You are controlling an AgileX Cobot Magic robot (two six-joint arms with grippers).
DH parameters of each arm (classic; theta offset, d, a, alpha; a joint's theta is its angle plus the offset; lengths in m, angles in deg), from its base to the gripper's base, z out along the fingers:
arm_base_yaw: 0 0.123 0 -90
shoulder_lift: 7.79 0 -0.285 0
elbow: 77.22 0 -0.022 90
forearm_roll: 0 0.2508 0 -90
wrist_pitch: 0 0 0.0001 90
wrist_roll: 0 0.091 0 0
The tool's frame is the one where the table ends.
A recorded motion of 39 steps. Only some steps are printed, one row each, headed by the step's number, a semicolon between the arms.
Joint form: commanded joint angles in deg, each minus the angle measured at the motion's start. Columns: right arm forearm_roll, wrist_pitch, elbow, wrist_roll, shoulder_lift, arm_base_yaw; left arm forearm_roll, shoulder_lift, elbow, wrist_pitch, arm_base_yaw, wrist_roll.
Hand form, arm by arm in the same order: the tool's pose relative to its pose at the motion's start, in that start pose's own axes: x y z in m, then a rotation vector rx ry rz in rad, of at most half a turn. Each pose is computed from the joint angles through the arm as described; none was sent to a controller.
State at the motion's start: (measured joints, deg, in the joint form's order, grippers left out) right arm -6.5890 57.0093 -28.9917 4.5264 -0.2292 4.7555; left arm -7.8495 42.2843 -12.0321 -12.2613 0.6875 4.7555
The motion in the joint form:
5: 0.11 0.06 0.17 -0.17 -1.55 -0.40; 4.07 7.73 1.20 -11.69 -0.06 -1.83
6: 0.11 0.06 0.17 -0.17 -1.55 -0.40; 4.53 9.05 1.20 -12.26 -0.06 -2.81
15: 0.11 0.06 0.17 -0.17 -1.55 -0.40; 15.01 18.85 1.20 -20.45 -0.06 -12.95
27: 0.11 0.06 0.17 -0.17 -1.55 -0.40; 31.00 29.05 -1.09 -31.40 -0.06 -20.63
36: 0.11 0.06 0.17 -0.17 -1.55 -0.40; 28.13 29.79 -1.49 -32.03 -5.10 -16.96
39: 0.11 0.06 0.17 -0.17 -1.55 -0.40; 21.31 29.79 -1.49 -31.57 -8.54 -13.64
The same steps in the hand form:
5: 0.0026 -0.0002 -0.0033 0.0046 -0.0227 0.0030; 0.0049 -0.0006 0.0171 0.0048 -0.0492 0.0405
6: 0.0026 -0.0002 -0.0033 0.0046 -0.0227 0.0030; 0.0070 -0.0008 0.0202 0.0073 -0.0362 0.0314
15: 0.0026 -0.0002 -0.0033 0.0046 -0.0227 0.0030; 0.0194 -0.0092 0.0413 0.0976 -0.0010 0.0135
27: 0.0026 -0.0002 -0.0033 0.0046 -0.0227 0.0030; 0.0242 -0.0282 0.0638 0.3052 -0.0158 0.0760
36: 0.0026 -0.0002 -0.0033 0.0046 -0.0227 0.0030; 0.0240 -0.0433 0.0639 0.3608 -0.0321 0.1179
39: 0.0026 -0.0002 -0.0033 0.0046 -0.0227 0.0030; 0.0236 -0.0483 0.0636 0.3376 -0.0372 0.0998

